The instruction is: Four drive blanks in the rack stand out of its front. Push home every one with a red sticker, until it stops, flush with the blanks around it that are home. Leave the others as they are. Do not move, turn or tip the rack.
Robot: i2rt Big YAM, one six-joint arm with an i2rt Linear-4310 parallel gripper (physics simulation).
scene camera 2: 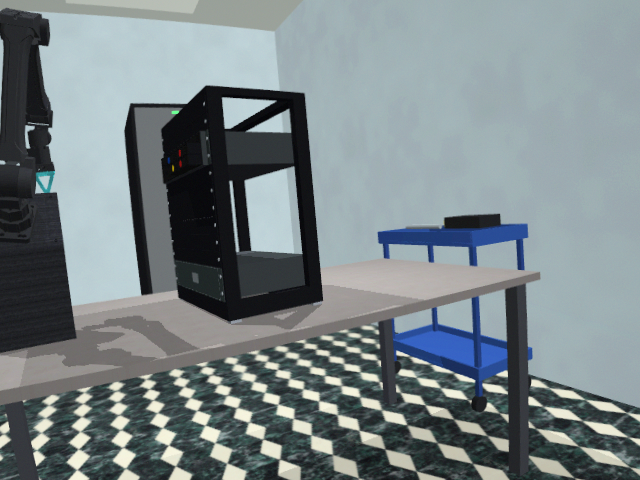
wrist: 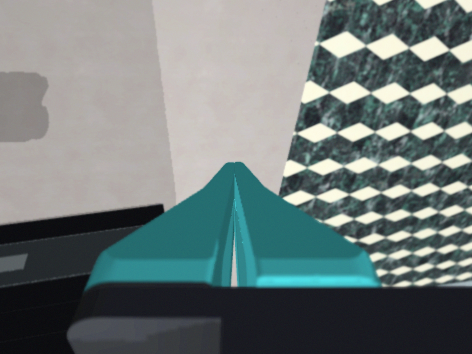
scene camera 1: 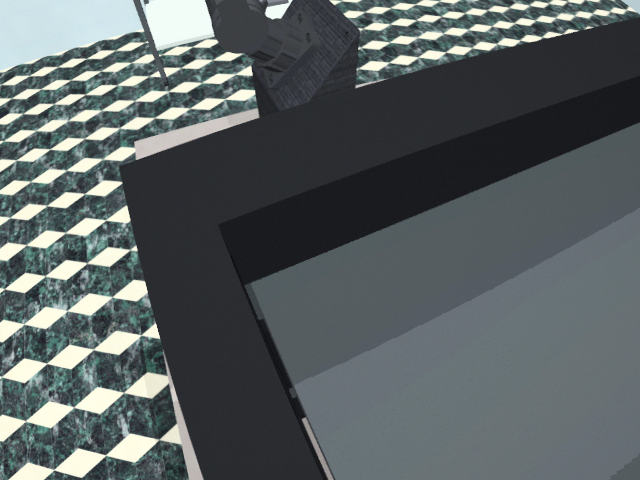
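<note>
The black rack [scene camera 1: 165, 258] [scene camera 2: 223, 206] stands upright on the table; its lower front shows at the lower left of the wrist view. In scene camera 2, blanks with small stickers stand out of its upper front: two red stickers, the upper [scene camera 2: 179, 153] and the lower [scene camera 2: 180, 163], a blue sticker [scene camera 2: 168, 160] and a yellow sticker [scene camera 2: 172, 168]. How far each blank stands out is too small to tell. My gripper [scene camera 2: 47, 191] [wrist: 234, 176] is shut and empty, its teal fingertips together. It hangs in front of the rack, apart from it. Scene camera 1 does not show the gripper.
The table [scene camera 2: 387, 273] [wrist: 225, 75] carries the rack and the dark arm pedestal [scene camera 1: 305, 67] [scene camera 2: 31, 289]. A tall grey cabinet [scene camera 2: 155, 206] stands behind the rack. A blue cart [scene camera 2: 423, 237] stands beyond the table's right end. One table edge runs along the right in the wrist view.
</note>
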